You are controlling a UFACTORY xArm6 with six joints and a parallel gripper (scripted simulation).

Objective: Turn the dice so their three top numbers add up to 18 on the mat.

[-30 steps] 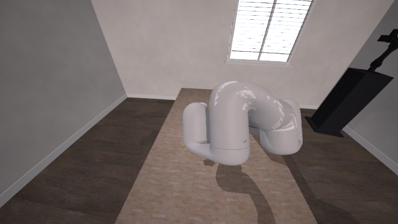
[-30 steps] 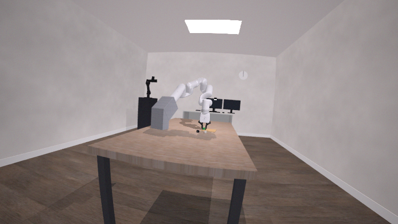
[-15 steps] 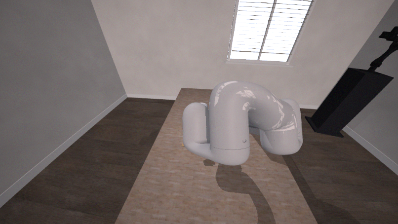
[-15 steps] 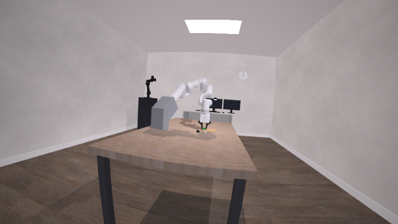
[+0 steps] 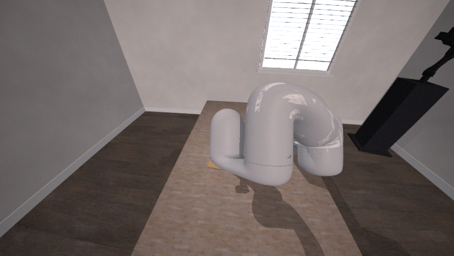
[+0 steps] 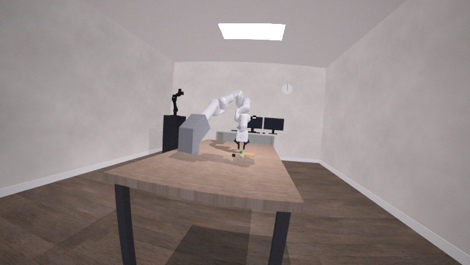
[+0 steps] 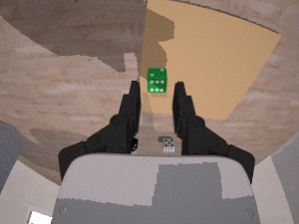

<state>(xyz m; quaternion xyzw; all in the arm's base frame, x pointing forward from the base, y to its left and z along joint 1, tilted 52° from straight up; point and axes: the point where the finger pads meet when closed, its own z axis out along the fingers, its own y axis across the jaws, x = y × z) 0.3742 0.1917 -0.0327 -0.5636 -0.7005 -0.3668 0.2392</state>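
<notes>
Now: hand 40 mm above the green die. Also, from my hand: black die 10 mm behind, 150 mm to the right, 40 mm below; then mat 50 mm ahead, 10 mm to the left, 50 mm below; then white die 60 mm ahead, 140 mm to the right, 40 mm below.
</notes>
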